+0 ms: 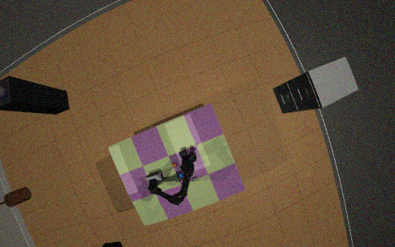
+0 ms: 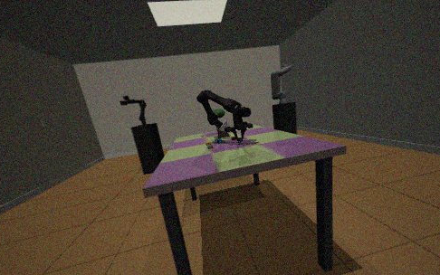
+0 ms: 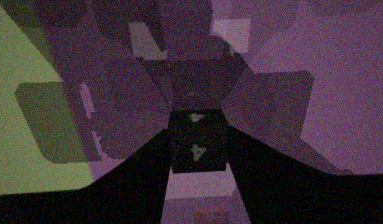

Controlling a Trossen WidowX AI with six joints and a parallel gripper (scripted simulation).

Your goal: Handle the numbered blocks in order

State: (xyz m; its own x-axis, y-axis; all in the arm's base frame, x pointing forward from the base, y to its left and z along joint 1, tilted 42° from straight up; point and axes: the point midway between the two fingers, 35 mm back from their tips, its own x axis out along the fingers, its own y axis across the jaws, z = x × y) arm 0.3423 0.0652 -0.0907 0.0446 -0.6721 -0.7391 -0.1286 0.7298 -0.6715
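My gripper tip is now 14 cm to the left of the blue block, 10 cm past it and 1 cm above it. Round my gripper tip: dark block: right at my gripper tip; grey block: 21 cm to the right, 2 cm ahead, 1 cm below; orange block: 12 cm behind, 3 cm to the right, 1 cm below.
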